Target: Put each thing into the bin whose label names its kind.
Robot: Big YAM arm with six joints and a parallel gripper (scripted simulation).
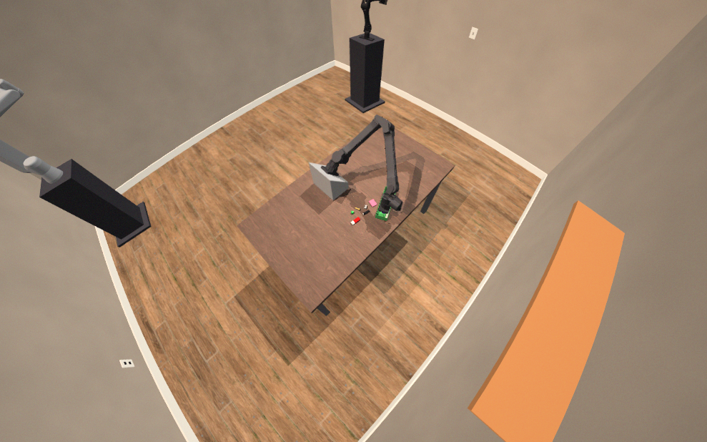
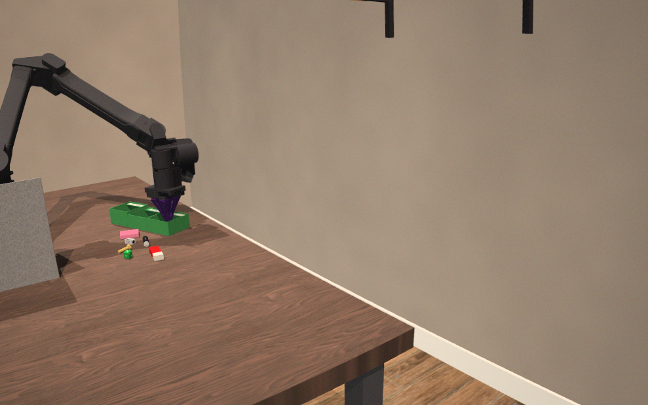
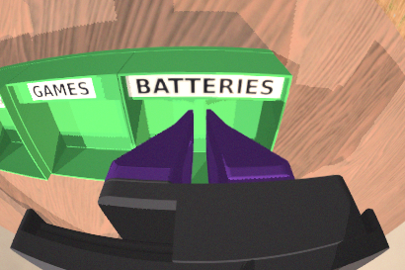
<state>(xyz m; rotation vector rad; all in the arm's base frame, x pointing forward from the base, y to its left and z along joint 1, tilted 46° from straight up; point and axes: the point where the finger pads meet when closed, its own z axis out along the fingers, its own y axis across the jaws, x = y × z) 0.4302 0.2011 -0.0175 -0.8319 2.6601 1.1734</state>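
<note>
Right now my hand is 70 mm to the right of the green three-part bin, 50 mm past it and 10 mm above it. Round my hand: black battery (90 mm to the right, 80 mm behind, 20 mm below); then pink pad (110 mm behind, 30 mm below); then white piece (120 mm behind, 60 mm to the right, 20 mm below).
</note>
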